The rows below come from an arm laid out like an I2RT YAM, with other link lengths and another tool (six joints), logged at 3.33 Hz.
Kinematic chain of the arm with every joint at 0, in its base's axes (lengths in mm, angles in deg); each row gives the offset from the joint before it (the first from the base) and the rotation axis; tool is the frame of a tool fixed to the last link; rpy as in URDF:
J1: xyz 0 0 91.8 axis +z
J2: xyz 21 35.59 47.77 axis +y
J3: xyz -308.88 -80.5 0 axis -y
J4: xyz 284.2 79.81 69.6 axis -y
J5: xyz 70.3 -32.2 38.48 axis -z
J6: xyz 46.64 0 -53.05 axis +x
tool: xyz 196 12 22 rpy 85.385 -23.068 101.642
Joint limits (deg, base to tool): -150..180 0..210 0..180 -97..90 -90..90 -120..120
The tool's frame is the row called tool.
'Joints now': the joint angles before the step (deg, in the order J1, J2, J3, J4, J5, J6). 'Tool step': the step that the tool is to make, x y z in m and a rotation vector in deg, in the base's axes. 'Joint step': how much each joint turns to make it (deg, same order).
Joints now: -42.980 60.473 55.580 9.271 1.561 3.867
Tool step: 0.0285 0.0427 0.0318 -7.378 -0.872 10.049
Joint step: 1.204 0.349 0.939 4.836 -9.379 -3.732
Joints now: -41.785 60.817 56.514 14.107 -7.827 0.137
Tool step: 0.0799 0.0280 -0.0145 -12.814 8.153 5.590
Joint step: 7.371 10.000 4.342 4.951 -0.771 -15.347
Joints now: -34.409 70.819 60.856 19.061 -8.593 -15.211
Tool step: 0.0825 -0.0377 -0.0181 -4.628 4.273 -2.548
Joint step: 3.154 16.406 11.836 2.728 4.764 -6.994
